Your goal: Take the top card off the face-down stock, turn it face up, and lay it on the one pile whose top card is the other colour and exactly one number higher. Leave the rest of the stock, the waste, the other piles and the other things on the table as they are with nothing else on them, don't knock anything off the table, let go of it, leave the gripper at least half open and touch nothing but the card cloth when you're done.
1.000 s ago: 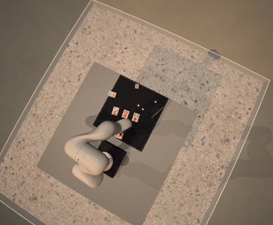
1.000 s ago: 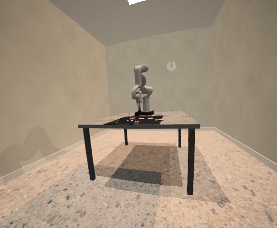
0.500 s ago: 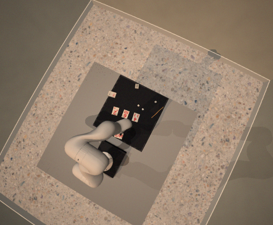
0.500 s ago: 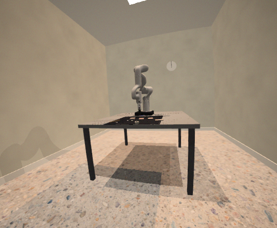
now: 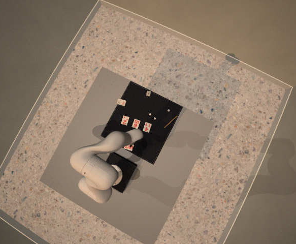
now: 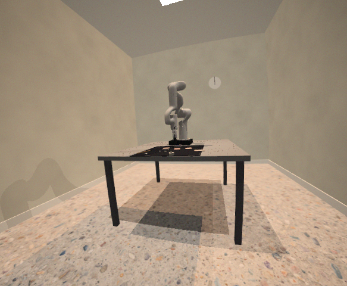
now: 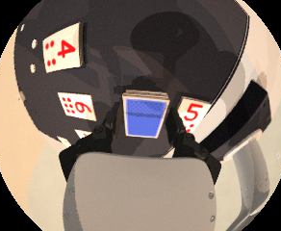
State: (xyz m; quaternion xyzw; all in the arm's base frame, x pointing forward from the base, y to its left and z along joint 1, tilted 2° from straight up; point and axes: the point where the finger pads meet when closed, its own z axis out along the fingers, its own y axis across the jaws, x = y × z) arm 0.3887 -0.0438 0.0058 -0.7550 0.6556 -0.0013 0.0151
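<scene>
Now: hand 90 mm past the red 5 card, 20 mm to the right of it and 40 mm above it. Also, from my hand: black card cloth (180 mm ahead, 10 mm to the left, 60 mm below); thin wooden stick (300 mm ahead, 260 mm to the right, 50 mm below); small block (470 mm ahead, 50 mm to the left, 30 mm below).
</scene>
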